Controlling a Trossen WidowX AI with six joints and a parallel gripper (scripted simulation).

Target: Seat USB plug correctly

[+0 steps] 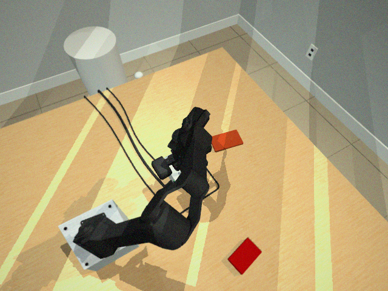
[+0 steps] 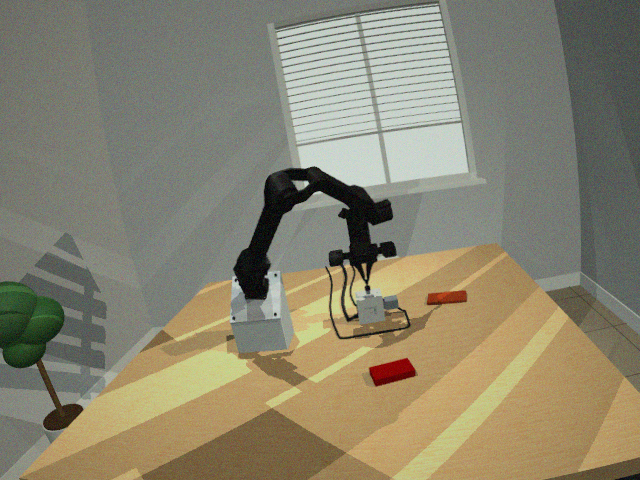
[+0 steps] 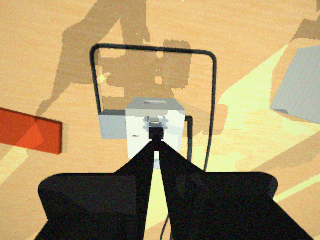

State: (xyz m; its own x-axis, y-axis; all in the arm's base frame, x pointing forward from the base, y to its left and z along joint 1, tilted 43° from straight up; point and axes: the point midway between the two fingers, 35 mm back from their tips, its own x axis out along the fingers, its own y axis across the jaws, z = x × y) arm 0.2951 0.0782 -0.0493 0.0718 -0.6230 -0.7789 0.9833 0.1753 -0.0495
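My gripper tip is now 2 cm above the black USB plug. Round my gripper tip: orange flat block: 23 cm ahead, 12 cm below, 9 cm to the left; then red block: 32 cm to the right, 11 cm below, 8 cm ahead.
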